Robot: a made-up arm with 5 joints.
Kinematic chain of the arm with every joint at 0, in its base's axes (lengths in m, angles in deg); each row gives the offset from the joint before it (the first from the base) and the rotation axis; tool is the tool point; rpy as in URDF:
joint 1: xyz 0 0 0.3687 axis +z
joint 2: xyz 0 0 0 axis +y
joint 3: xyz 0.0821 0 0.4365 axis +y
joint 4: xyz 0.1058 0 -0.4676 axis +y
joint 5: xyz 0.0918 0 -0.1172 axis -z
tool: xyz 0 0 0 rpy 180 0 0
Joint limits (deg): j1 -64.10..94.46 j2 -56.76..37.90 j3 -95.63..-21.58 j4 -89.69..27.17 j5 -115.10..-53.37
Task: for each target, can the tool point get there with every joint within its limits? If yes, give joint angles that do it. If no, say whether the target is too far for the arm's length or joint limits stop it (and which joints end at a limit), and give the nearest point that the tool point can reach.
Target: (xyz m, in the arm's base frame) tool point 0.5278 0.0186 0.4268
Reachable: yes | joints 2.02 -6.26 -30.52 14.47 -108.96
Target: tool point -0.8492 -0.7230 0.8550
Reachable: no: too far | nearest point -0.2617 -0.2228 1.1138 | short by 0.814 m
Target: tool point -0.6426 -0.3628 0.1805
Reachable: no: joint limits stop it (at a limit: joint 1, joint 2, joint 3, joint 4) | nearest point 0.1262 -0.2600 0.0360 | short by 0.789 m
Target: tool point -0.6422 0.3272 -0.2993
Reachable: no: joint limits stop it (at a limit: joint 1, joint 2) | nearest point -0.0281 0.3600 0.0350 | short by 0.700 m
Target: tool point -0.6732 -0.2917 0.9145
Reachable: no: joint limits stop it (at a limit: joint 2, joint 3, joint 4) | nearest point -0.3153 -0.1366 1.1138 | short by 0.438 m
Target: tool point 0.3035 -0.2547 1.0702
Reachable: yes | joints -40.01 -30.12 -67.70 -4.27 -59.19
